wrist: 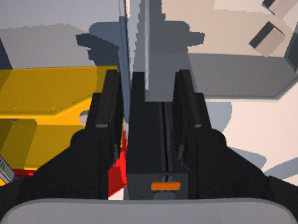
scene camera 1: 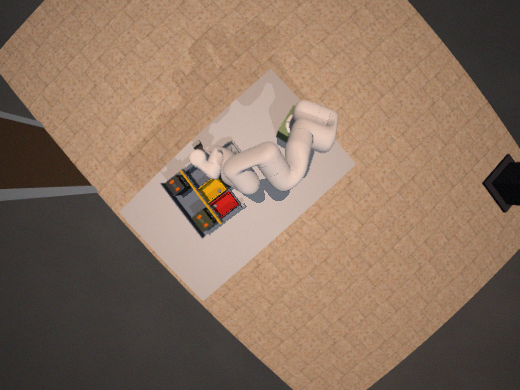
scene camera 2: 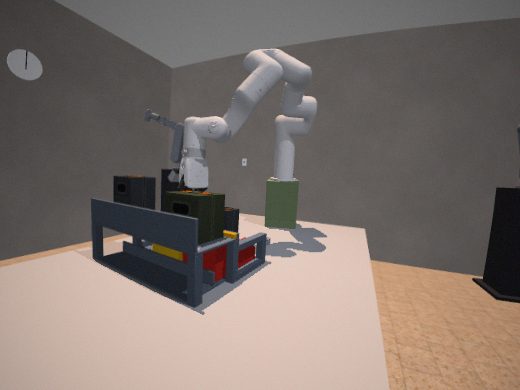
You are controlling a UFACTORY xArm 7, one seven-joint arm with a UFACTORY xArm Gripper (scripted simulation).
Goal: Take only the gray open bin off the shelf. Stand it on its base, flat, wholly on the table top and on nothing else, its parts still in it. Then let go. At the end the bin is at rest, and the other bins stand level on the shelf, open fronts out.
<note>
I see my gripper (wrist: 148, 89) and a red bin (scene camera 2: 215, 260).
</note>
